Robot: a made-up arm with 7 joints.
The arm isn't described. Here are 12 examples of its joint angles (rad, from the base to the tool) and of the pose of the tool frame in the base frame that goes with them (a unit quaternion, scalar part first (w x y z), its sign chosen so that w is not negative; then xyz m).
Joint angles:
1: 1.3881 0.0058 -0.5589 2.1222 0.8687 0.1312 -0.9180
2: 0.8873 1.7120 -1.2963 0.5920 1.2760 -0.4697 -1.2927
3: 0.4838 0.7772 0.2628 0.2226 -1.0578 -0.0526 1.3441
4: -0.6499 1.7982 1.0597 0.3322 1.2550 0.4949 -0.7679
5: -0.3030 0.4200 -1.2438 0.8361 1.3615 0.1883 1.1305
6: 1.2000 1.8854 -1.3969 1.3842 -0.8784 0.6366 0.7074
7: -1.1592 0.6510 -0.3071 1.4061 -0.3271 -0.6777 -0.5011
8: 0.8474 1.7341 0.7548 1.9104 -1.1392 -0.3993 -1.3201
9: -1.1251 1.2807 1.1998 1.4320 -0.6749 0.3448 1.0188
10: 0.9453 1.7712 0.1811 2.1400 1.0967 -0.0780 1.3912
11: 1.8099 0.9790 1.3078 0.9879 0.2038 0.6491 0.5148
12: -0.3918 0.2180 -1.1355 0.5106 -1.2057 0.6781 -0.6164
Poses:
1: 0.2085 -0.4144 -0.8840 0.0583 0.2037 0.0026 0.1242
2: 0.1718 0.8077 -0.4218 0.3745 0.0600 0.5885 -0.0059
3: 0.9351 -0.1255 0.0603 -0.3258 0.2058 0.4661 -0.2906
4: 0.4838 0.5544 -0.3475 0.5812 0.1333 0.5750 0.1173
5: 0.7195 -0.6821 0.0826 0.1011 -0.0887 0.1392 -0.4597
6: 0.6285 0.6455 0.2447 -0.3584 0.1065 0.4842 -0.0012
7: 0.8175 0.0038 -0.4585 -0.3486 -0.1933 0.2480 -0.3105
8: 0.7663 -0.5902 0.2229 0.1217 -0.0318 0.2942 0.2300
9: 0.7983 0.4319 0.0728 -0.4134 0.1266 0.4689 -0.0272
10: 0.2399 0.0968 -0.4515 -0.8539 0.0523 0.2648 0.1875
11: 0.0147 0.1503 0.9098 -0.3867 0.0697 0.5437 0.0662
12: 0.3267 0.2925 -0.2167 -0.8722 -0.1469 0.1106 -0.4744
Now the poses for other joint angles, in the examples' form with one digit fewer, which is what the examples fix.
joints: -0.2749 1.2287 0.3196 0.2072 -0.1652 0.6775 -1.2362
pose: 0.288 0.915 0.277 -0.046 -0.001 0.585 -0.163
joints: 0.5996 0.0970 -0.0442 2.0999 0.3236 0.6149 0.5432
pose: 0.454 -0.258 -0.806 -0.280 0.259 0.110 -0.042
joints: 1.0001 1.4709 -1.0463 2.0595 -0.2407 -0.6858 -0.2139
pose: 0.055 0.152 -0.723 -0.671 0.210 0.272 -0.019
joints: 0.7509 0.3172 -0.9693 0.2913 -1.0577 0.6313 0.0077
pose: 0.517 0.610 -0.039 -0.600 0.364 0.209 -0.337
